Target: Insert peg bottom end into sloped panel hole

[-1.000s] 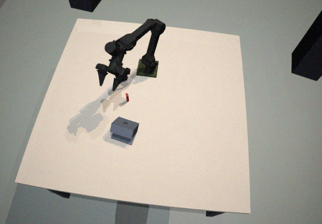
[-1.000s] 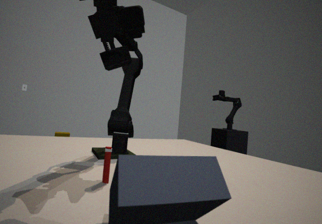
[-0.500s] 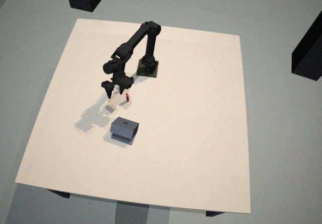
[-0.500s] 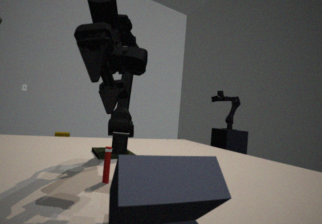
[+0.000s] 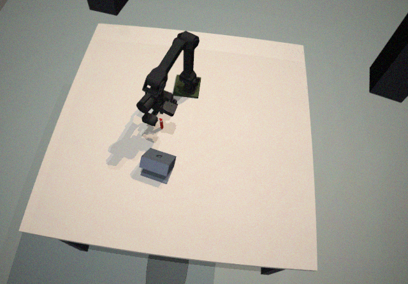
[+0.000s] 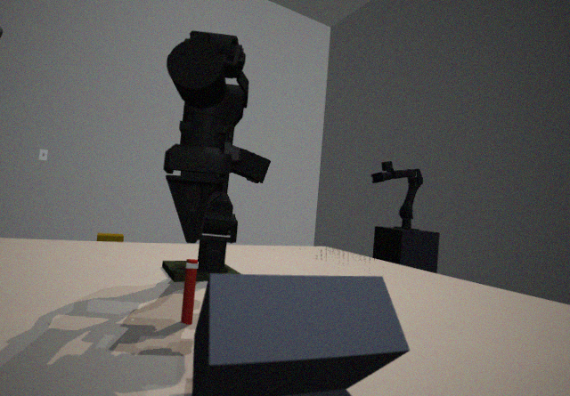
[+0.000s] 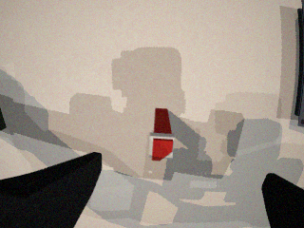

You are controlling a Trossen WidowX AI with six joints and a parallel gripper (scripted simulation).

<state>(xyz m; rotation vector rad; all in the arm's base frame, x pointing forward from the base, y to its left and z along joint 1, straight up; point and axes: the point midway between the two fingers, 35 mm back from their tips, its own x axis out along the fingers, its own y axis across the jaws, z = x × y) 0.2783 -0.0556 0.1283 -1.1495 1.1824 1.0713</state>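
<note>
My gripper tip is now 1 cm past the red peg and 5 cm above it. The rest, counted from my gripper tip: blue-grey sloped panel: 18 cm ahead, 7 cm to the left, 5 cm below.
</note>
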